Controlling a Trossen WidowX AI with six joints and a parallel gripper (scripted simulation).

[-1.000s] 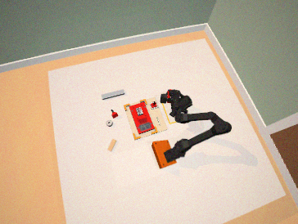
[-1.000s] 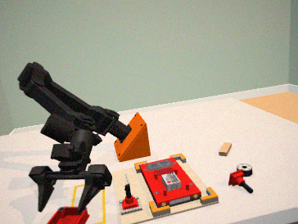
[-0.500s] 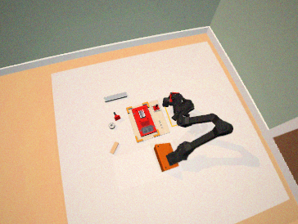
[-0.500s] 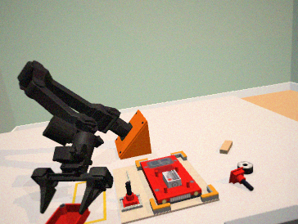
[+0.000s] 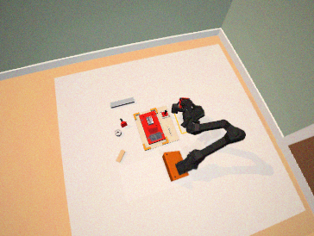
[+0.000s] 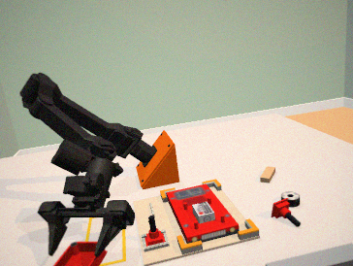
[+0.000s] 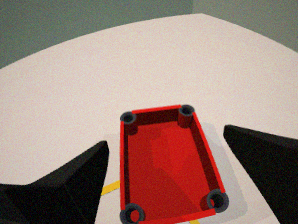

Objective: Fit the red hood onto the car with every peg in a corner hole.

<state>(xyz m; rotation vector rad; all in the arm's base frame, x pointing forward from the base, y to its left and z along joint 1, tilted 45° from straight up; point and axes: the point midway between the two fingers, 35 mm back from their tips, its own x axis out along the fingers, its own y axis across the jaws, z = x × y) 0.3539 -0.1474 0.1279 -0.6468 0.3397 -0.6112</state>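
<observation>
My gripper tip is 1 cm to the right of the red hood and 3 cm above it. Also, from my gripper tip: grey bar: 15 cm ahead, 39 cm to the left, 3 cm below; wooden block: 19 cm behind, 50 cm to the left, 3 cm below; grey engine block: 4 cm behind, 27 cm to the left, 1 cm below.
</observation>
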